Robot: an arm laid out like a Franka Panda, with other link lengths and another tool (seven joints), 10 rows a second.
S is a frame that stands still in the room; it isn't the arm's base.
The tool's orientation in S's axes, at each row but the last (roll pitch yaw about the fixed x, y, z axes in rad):
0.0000, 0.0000, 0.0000
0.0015, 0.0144, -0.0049
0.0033, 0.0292, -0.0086
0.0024, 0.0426, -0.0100
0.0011, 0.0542, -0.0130
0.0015, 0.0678, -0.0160
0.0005, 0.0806, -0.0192
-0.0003, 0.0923, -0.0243
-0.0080, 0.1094, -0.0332
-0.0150, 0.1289, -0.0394
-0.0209, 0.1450, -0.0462
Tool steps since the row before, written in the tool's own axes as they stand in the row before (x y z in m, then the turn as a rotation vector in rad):
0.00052, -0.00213, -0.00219, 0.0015, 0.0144, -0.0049
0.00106, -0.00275, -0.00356, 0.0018, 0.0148, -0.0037
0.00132, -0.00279, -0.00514, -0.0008, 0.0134, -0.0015
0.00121, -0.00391, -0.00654, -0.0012, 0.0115, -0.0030
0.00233, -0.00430, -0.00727, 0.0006, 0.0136, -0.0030
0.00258, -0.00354, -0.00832, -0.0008, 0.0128, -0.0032
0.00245, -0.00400, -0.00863, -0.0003, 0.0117, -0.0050
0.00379, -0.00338, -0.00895, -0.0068, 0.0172, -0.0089
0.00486, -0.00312, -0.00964, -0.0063, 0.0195, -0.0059
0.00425, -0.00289, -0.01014, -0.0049, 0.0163, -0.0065
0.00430, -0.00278, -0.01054, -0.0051, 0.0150, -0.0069
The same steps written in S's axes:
0.00052, -0.00213, -0.00219, 0.0015, 0.0144, -0.0049
0.00100, -0.00275, -0.00358, 0.0018, 0.0148, -0.0037
0.00115, -0.00278, -0.00519, -0.0007, 0.0134, -0.0014
0.00089, -0.00390, -0.00659, -0.0012, 0.0115, -0.0029
0.00188, -0.00432, -0.00739, 0.0006, 0.0136, -0.0030
0.00195, -0.00356, -0.00848, -0.0008, 0.0128, -0.0031
0.00167, -0.00403, -0.00880, -0.0005, 0.0117, -0.0050
0.00287, -0.00345, -0.00926, -0.0072, 0.0174, -0.0082
0.00367, -0.00332, -0.01009, -0.0063, 0.0197, -0.0053
0.00279, -0.00315, -0.01056, -0.0051, 0.0164, -0.0061
0.00260, -0.00312, -0.01099, -0.0054, 0.0151, -0.0064

